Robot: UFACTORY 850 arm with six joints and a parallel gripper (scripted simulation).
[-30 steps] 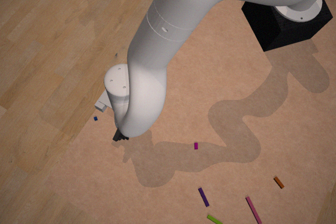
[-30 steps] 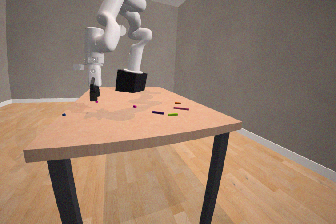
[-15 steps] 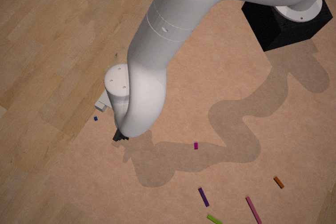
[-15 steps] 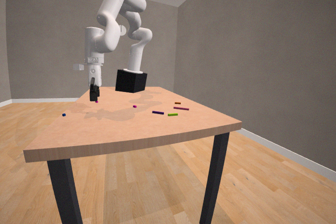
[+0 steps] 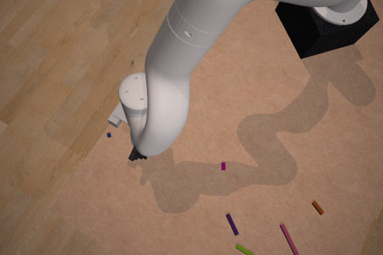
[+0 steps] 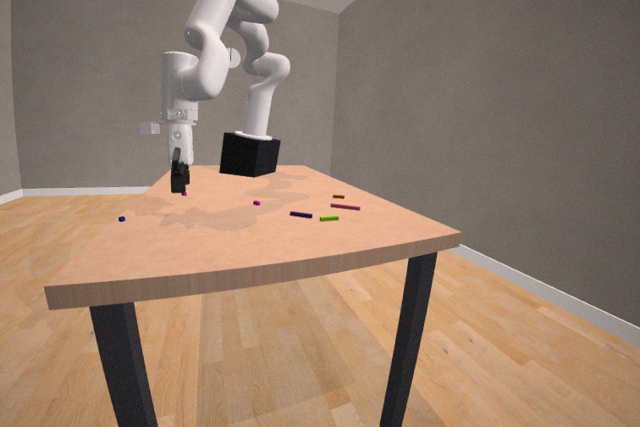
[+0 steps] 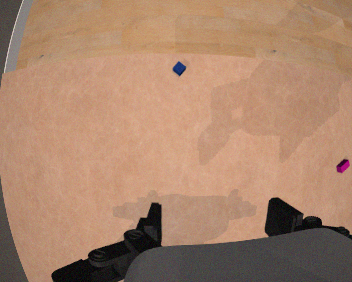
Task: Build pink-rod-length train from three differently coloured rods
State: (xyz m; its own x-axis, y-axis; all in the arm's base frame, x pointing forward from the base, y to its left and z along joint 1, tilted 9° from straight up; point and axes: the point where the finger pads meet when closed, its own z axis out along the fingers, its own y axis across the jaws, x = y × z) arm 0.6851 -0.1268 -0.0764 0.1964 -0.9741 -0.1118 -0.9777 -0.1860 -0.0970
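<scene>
Right now my hand is 50 mm short of the blue rod, 130 mm to the left of it and 70 mm above it. Round my hand: lime rod 50 mm ahead, 380 mm to the left, 70 mm below; then purple rod 10 mm ahead, 310 mm to the left, 70 mm below; then pink rod 60 mm behind, 450 mm to the left, 70 mm below.
</scene>
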